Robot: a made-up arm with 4 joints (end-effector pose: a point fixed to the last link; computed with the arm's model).
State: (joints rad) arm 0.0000 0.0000 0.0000 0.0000
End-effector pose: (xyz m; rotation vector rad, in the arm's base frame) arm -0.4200 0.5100 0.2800 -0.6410 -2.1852 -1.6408
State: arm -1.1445 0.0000 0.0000 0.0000
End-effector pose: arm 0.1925 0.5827 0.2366 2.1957 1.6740 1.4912
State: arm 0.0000 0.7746 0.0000 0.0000
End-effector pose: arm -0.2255 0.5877 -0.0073 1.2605 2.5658 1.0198
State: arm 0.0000 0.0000 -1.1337 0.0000
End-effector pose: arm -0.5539 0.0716 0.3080 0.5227 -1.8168 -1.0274
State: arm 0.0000 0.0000 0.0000 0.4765
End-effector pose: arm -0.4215 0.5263 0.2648 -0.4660 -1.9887 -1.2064
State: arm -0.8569 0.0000 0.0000 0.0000
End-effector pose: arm 0.0396 0.6276 0.2736 -1.8244 -1.8733 -1.5818
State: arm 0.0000 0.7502 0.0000 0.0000
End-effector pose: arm -0.2320 0.5895 0.0020 1.2501 2.5751 1.0502
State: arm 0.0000 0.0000 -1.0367 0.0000
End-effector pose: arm -0.5630 0.1121 0.3069 0.4368 -1.8637 -1.0856
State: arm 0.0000 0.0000 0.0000 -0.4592
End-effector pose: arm -0.4283 0.4945 0.2925 0.7788 2.1938 1.9777
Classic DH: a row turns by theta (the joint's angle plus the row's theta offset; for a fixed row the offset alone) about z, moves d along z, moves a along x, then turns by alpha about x. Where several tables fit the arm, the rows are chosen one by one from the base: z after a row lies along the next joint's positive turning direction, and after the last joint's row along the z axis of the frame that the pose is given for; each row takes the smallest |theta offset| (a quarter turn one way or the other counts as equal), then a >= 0, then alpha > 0; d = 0 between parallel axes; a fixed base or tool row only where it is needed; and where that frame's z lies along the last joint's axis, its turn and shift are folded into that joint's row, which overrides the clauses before.
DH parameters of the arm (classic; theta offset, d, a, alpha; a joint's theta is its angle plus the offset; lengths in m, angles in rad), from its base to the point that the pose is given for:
base (fixed): 0.2819 0.3555 -0.0422 0.4073
joint 1: -1.499 -0.219 -0.0721 2.2076
joint 2: 0.5508 0.0765 -0.0487 0.8952
joint 3: 1.3142 0.3342 0.2178 -2.4184
joint 4: -0.3321 0.6145 -0.0472 1.1213
tool (fixed): 0.7202 -0.0053 0 0

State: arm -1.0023 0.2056 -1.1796 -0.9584
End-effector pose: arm -0.2400 0.4512 0.4469 1.2521 1.9919 1.9390
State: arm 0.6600 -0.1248 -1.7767 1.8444
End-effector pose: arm -0.1750 -0.3854 0.1446 1.4571 -0.7056 2.0304
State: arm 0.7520 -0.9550 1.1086 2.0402
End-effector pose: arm -0.5237 0.2205 0.4921 0.6485 -0.7429 -0.0468
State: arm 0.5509 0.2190 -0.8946 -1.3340
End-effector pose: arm -0.5871 -0.0706 0.2044 -0.5189 1.8815 2.4574
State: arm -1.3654 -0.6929 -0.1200 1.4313
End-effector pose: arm 0.0803 0.5688 0.4598 -0.4420 -1.0623 -1.3783
